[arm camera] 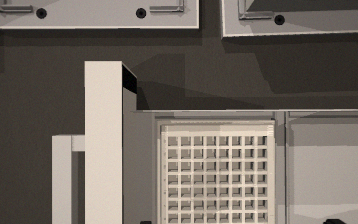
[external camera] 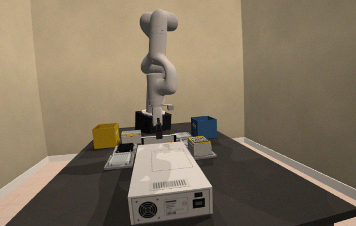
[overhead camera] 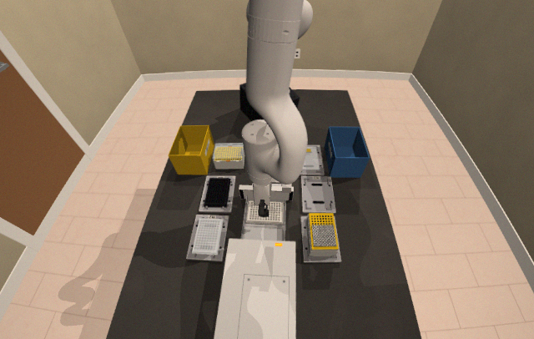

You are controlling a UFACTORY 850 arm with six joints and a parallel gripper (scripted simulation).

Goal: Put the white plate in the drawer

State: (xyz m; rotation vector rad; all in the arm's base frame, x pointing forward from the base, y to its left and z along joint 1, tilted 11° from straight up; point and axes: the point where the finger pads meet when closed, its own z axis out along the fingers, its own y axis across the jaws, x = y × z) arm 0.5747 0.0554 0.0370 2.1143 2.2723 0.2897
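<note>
The drawer lies 30 mm ahead of my hand and 50 mm below it. The rest, counted from my hand: yellow tip box: 60 mm ahead, 190 mm to the left, 40 mm below; then cooler CD: 190 mm ahead, 20 mm to the left, 50 mm below; then white well plate: 70 mm below.
</note>
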